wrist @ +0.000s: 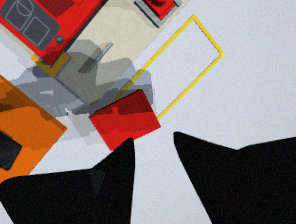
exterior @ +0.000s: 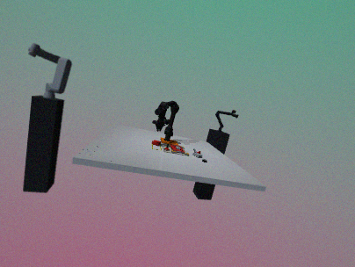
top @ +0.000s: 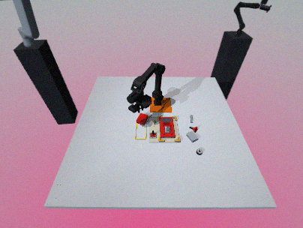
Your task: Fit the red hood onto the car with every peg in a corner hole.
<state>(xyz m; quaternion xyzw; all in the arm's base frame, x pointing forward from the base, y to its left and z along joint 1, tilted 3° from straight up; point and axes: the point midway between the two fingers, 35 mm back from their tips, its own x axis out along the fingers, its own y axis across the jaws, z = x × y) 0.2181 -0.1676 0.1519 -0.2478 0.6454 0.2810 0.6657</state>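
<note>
Right now my gripper tip is 4 cm past the red hood, 1 cm to the right of it and 12 cm above it.
</note>
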